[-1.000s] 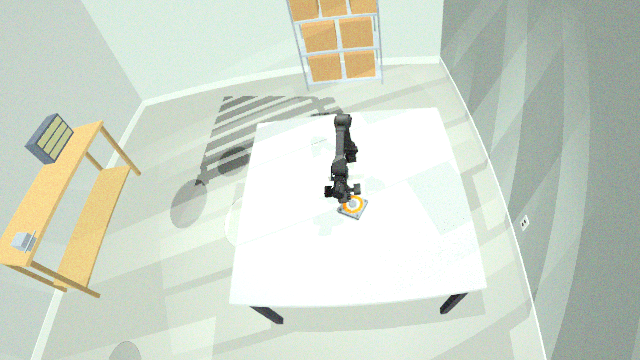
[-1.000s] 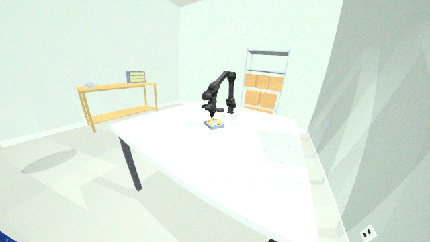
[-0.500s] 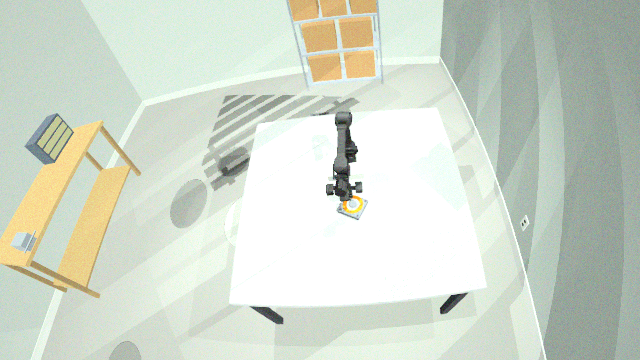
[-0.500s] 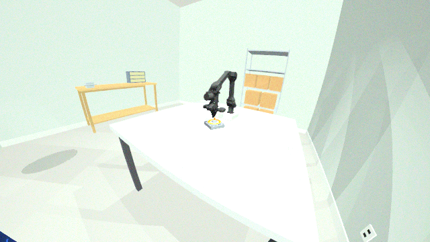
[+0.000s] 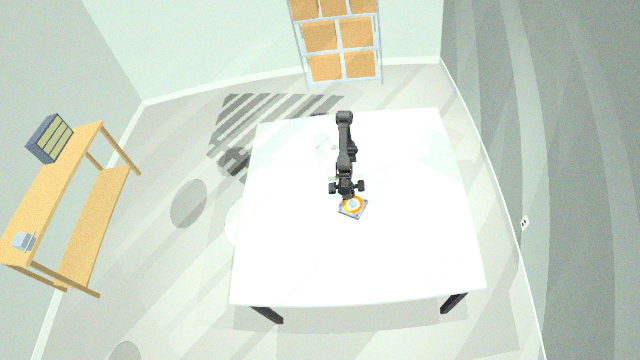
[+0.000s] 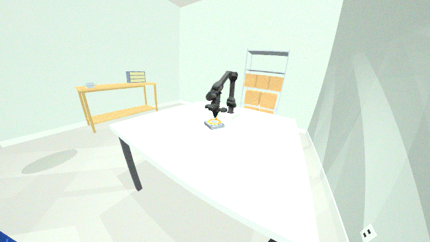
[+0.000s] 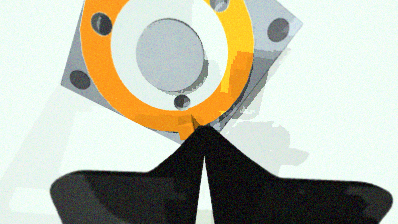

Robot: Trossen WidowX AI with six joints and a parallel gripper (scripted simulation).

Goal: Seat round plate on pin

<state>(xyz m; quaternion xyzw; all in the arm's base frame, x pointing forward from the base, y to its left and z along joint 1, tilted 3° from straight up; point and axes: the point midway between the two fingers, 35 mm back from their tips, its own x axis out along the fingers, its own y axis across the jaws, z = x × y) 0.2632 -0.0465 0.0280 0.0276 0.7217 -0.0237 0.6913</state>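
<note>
Now: the square grey base 5 cm ahead of my gripper tip, 2 cm to the left of it and 2 cm below it.
</note>
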